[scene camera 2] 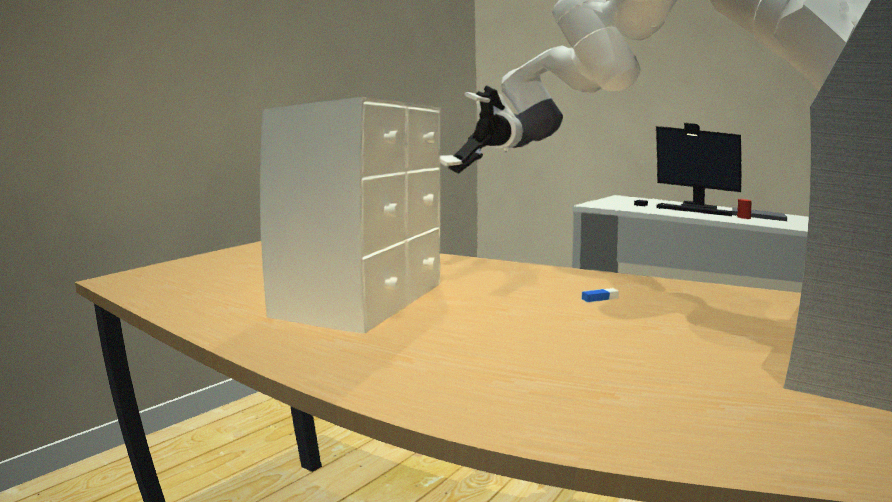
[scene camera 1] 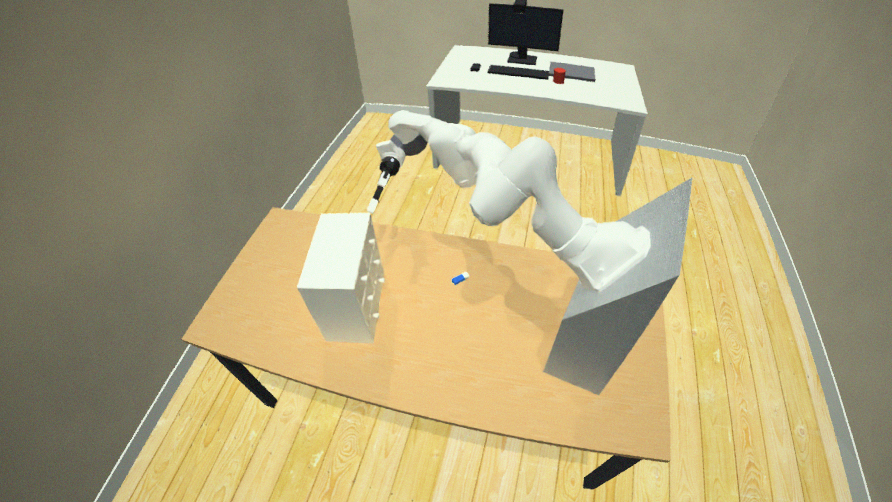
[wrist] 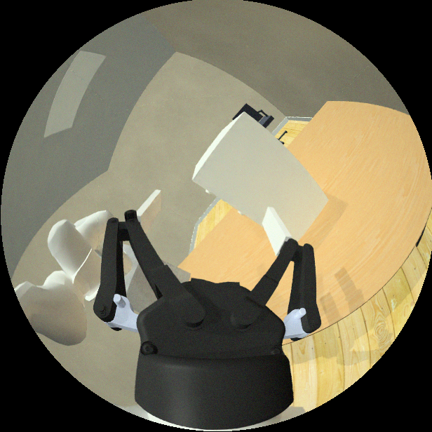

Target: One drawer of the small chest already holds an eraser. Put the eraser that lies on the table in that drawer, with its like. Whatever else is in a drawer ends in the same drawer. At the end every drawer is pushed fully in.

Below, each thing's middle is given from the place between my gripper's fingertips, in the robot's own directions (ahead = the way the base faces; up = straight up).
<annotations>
The small white chest (scene camera 2: 311, 159) is 260 mm to the left of my hand, 120 mm below it and 80 mm ahead of it.
</annotations>
